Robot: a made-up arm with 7 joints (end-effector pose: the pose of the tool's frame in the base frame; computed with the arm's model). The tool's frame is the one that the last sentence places.
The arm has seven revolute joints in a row. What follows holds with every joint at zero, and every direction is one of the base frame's. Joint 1 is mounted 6.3 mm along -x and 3.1 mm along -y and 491.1 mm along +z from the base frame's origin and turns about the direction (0.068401, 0.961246, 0.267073). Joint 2 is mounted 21.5 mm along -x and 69.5 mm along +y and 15.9 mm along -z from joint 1 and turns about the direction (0.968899, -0.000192, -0.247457). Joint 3 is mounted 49.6 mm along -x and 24.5 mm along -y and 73.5 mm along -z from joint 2 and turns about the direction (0.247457, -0.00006, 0.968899). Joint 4 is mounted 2.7 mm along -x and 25 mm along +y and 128.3 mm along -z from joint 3 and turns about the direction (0.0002, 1, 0.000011). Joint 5 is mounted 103.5 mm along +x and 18.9 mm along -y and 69.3 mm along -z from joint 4 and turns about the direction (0.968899, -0.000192, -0.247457). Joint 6 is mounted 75.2 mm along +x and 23.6 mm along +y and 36.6 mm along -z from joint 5 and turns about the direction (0.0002, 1, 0.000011). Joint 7 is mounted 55.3 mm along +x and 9 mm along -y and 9.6 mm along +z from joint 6 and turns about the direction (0.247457, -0.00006, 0.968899). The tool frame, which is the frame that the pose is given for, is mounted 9.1 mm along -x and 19.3 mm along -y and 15.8 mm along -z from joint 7; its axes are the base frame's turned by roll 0.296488, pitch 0.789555 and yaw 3.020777 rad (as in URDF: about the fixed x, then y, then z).
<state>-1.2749 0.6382 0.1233 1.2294 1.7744 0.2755 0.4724</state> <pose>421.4 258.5 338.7 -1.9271 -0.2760 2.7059</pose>
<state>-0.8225 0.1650 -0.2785 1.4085 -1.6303 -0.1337 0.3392</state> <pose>252.1 69.9 74.9 0.7217 -0.0904 -2.0723</pose>
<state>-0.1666 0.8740 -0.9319 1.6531 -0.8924 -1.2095 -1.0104</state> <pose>-56.8 388.3 217.1 0.2567 -0.0135 2.0521</pose>
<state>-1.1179 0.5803 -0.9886 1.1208 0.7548 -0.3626 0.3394</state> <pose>387.3 141.1 204.7 -1.0484 -0.4068 1.5274</pose>
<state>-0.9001 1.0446 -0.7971 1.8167 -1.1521 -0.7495 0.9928</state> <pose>170.5 444.6 308.4 -1.9103 1.3536 2.7995</pose>
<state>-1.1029 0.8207 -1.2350 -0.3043 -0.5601 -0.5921 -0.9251</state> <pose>270.1 -41.3 300.1 -0.4637 0.5945 0.0596</pose>
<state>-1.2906 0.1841 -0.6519 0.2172 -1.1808 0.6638 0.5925</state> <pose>337.5 -188.3 388.8 0.4975 0.6814 2.5650</pose>
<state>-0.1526 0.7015 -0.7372 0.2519 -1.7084 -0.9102 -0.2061</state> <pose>105.4 131.4 120.4 1.3967 0.7348 -2.2168</pose>
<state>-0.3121 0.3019 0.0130 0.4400 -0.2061 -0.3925 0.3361</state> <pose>214.7 129.1 146.6 0.0393 1.0696 -3.1260</pose>
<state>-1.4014 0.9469 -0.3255 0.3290 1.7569 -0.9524 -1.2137</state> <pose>383.4 133.5 538.9 2.6115 -1.2303 -1.5915</pose>
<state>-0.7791 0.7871 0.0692 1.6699 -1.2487 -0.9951 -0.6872</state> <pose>151.4 341.7 182.7 0.0788 1.3908 -2.8734</pose>
